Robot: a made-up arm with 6 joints.
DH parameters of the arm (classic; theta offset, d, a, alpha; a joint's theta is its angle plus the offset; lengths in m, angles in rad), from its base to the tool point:
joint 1: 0 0.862 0.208 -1.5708
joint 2: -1.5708 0 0.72 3.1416
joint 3: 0 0 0.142 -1.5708
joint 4: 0 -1.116 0 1.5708
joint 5: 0 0 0 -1.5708
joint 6: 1.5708 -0.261 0 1.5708
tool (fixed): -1.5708 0 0 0
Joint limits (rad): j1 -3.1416..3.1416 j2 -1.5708..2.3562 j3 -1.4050..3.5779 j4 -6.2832..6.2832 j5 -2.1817..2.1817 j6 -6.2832..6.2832
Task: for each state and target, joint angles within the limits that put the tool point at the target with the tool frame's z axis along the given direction. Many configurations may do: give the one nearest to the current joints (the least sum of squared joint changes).
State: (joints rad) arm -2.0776 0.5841 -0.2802 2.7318 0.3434 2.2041
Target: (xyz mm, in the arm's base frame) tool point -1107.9 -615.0 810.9 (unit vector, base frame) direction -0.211 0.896 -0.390
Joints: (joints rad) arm -2.6902 -0.0600 -0.6950 2.5701 0.5197 1.7113
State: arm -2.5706 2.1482 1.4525 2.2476 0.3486 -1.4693
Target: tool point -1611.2 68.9 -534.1 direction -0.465 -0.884 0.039
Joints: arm -3.1416 1.8855 0.7200 2.2513 -0.3464 -1.1212
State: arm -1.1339 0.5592 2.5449 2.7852 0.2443 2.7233
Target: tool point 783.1 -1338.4 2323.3 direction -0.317 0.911 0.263
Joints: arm -1.0506 1.2040 2.0875 3.2795 -0.4103 3.1939
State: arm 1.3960 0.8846 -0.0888 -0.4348 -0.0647 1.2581
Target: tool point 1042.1 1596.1 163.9 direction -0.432 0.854 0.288
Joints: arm 0.9863 1.2620 0.4801 -0.1452 -0.3127 1.1223
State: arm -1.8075 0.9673 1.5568 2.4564 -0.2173 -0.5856
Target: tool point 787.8 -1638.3 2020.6 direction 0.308 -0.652 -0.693
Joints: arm -1.1222 1.4272 2.1811 3.0979 -0.0514 0.0488
